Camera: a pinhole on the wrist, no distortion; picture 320 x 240 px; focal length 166.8 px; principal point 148.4 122.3 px. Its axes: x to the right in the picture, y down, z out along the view. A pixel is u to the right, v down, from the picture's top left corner.
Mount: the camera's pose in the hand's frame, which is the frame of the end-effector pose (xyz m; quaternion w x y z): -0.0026 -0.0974 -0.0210 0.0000 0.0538 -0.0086 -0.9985
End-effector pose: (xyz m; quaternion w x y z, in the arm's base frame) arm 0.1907 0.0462 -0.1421 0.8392 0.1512 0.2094 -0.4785
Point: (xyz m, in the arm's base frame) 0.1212 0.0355 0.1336
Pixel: 229.7 95.9
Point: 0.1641 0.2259 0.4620
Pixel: 277.2 60.4
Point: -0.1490 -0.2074 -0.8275
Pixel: behind the camera
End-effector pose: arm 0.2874 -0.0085 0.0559 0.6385 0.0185 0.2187 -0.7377
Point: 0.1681 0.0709 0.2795
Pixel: 243.1 210.4
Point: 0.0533 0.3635 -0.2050
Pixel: behind the camera
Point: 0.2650 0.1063 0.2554
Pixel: 287.7 119.0
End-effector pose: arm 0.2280 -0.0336 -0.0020 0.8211 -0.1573 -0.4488 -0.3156
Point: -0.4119 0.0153 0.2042
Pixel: 159.1 207.8
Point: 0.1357 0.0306 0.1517
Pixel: 69.0 48.1
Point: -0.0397 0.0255 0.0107
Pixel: 210.8 148.9
